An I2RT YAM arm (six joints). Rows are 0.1 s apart.
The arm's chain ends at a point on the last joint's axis. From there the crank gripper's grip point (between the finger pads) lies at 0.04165 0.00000 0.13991 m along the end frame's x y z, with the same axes.
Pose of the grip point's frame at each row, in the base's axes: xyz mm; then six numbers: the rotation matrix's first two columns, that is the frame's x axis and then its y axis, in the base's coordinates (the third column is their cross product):
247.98 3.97 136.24 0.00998 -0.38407 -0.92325 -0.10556 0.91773 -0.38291
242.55 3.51 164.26 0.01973 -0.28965 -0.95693 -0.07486 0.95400 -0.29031
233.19 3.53 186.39 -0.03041 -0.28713 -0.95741 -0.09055 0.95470 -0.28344
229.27 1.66 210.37 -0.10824 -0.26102 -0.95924 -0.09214 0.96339 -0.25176
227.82 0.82 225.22 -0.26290 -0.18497 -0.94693 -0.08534 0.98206 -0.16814
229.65 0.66 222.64 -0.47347 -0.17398 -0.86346 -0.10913 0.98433 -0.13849
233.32 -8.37 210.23 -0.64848 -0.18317 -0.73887 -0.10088 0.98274 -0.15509
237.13 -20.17 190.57 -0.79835 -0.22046 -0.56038 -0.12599 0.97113 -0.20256
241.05 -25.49 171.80 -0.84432 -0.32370 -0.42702 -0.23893 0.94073 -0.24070
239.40 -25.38 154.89 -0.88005 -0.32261 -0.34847 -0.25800 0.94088 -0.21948
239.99 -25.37 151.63 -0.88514 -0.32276 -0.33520 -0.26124 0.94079 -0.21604
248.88 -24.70 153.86 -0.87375 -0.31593 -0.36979 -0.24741 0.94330 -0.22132
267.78 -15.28 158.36 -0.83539 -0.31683 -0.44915 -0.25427 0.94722 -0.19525
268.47 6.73 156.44 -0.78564 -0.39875 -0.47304 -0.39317 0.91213 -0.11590
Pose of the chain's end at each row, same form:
108.44 5.80 179.08 0.00998 -0.38407 -0.92325 -0.10556 0.91773 -0.38291
102.24 4.75 204.52 0.01973 -0.28965 -0.95693 -0.07486 0.95400 -0.29031
95.19 4.57 233.97 -0.03041 -0.28713 -0.95741 -0.09055 0.95470 -0.28344
95.29 3.98 268.28 -0.10824 -0.26102 -0.95924 -0.09214 0.96339 -0.25176
104.31 3.40 302.99 -0.26290 -0.18497 -0.94693 -0.08534 0.98206 -0.16814
127.09 3.90 326.46 -0.47347 -0.17398 -0.86346 -0.10913 0.98433 -0.13849
154.76 2.90 332.75 -0.64848 -0.18317 -0.73887 -0.10088 0.98274 -0.15509
187.99 1.76 326.27 -0.79835 -0.22046 -0.56038 -0.12599 0.97113 -0.20256
209.11 2.15 311.53 -0.84432 -0.32370 -0.42702 -0.23893 0.94073 -0.24070
220.28 2.50 296.90 -0.88005 -0.32261 -0.34847 -0.25800 0.94088 -0.21948
222.98 2.58 293.90 -0.88514 -0.32276 -0.33520 -0.26124 0.94079 -0.21604
226.69 2.71 295.51 -0.87375 -0.31593 -0.36979 -0.24741 0.94330 -0.22132
234.40 4.76 299.05 -0.83539 -0.31683 -0.44915 -0.25427 0.94722 -0.19525
234.36 10.06 298.34 -0.78564 -0.39875 -0.47304 -0.39317 0.91213 -0.11590

